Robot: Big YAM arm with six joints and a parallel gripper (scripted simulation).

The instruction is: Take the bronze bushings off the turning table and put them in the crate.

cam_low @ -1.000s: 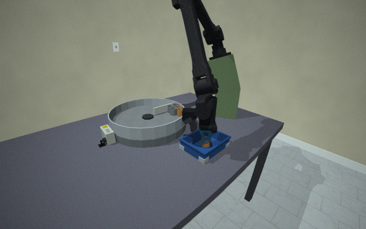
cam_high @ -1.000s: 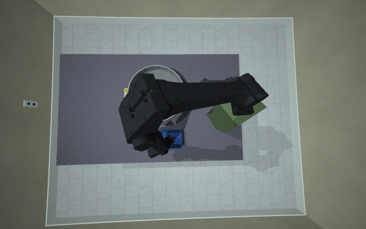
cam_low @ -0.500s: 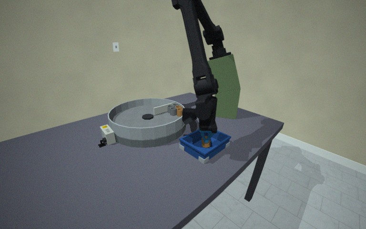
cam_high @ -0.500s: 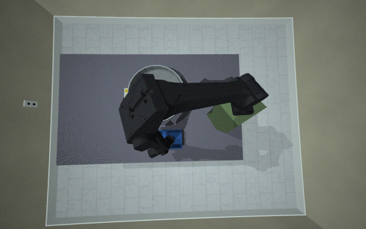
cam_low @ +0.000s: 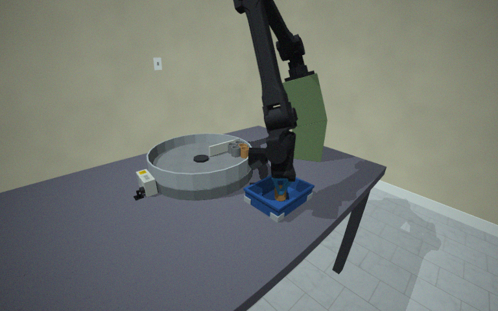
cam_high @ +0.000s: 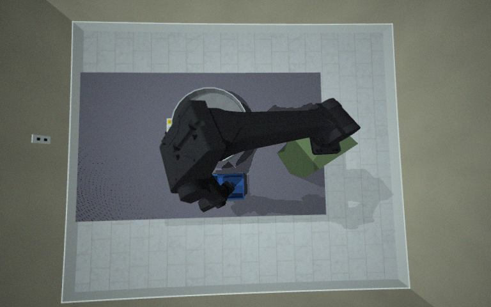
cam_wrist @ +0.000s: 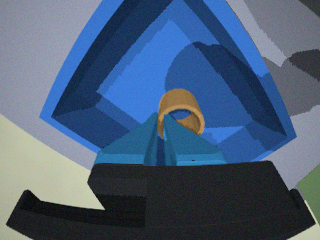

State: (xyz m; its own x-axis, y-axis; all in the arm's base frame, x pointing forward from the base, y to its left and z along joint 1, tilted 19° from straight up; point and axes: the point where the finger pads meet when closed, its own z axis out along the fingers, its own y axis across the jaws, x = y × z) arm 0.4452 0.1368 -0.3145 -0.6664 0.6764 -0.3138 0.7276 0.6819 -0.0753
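Right now the blue crate is 1 cm behind my hand, 1 cm to the right of it and 2 cm below it. Also, from my hand: grey turning table (6 cm ahead, 36 cm to the right, 1 cm above).
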